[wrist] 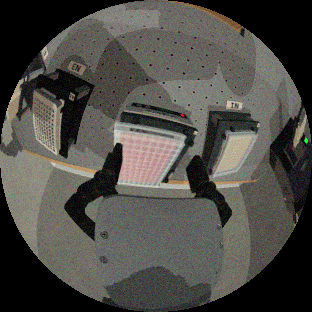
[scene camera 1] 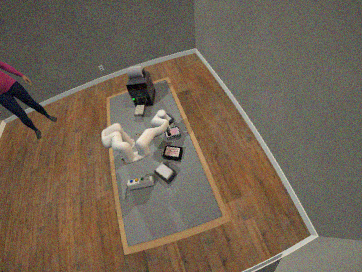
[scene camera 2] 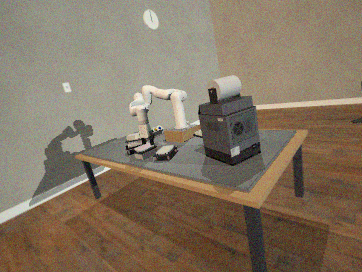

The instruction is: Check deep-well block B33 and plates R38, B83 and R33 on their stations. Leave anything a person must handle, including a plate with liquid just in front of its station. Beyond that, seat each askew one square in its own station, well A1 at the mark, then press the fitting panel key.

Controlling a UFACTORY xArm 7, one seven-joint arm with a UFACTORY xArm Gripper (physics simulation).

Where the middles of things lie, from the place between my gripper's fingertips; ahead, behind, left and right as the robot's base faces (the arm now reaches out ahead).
I see my gripper 30 mm short of the black station point(wrist: 136, 113), 10 mm to the left of it and 40 mm above it.
